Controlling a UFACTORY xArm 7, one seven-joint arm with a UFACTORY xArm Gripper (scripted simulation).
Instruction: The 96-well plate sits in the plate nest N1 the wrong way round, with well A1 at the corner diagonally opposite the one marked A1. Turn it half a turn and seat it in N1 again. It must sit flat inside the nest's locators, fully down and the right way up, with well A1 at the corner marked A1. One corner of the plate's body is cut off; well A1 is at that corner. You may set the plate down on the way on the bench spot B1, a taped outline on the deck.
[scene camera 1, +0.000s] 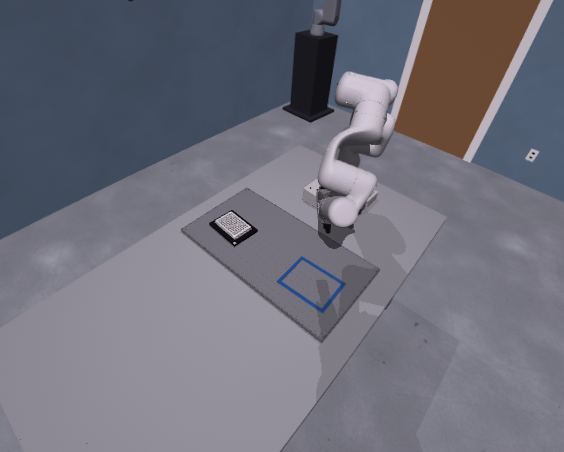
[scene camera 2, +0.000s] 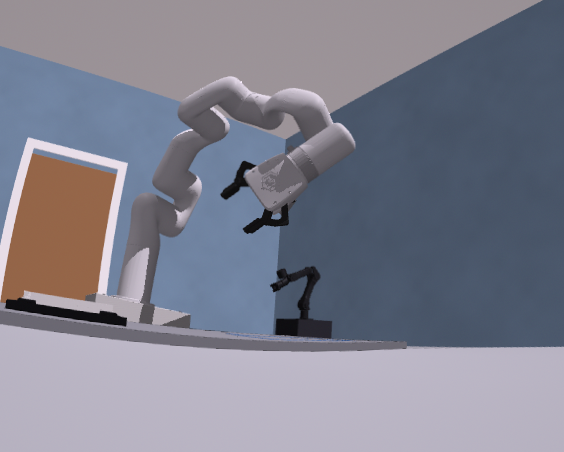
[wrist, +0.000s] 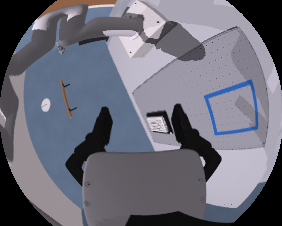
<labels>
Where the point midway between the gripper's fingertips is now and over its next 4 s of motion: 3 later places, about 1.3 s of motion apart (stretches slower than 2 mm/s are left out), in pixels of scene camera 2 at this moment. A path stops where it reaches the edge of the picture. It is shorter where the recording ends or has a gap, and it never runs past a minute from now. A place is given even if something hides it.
My gripper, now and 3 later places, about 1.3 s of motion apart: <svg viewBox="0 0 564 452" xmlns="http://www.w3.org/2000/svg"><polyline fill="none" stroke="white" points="233,214 214,237 178,250 113,251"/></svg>
</labels>
